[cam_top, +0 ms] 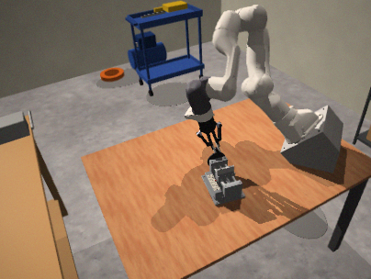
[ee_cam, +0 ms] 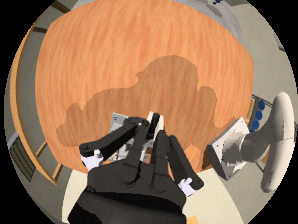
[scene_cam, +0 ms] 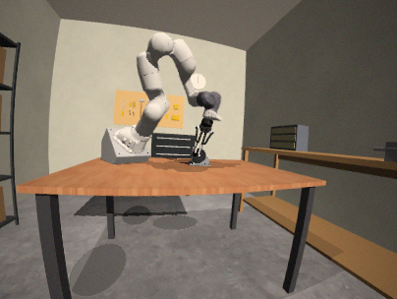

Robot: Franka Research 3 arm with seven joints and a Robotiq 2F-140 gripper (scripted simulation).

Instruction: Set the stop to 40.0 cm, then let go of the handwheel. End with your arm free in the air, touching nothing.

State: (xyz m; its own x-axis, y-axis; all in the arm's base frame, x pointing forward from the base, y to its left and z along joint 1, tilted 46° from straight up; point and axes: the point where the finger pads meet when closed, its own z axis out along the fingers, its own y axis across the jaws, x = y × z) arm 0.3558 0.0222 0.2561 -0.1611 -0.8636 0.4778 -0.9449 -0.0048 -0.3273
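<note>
Now: hand 2 cm to the right of the handwheel and 2 cm above it.
</note>
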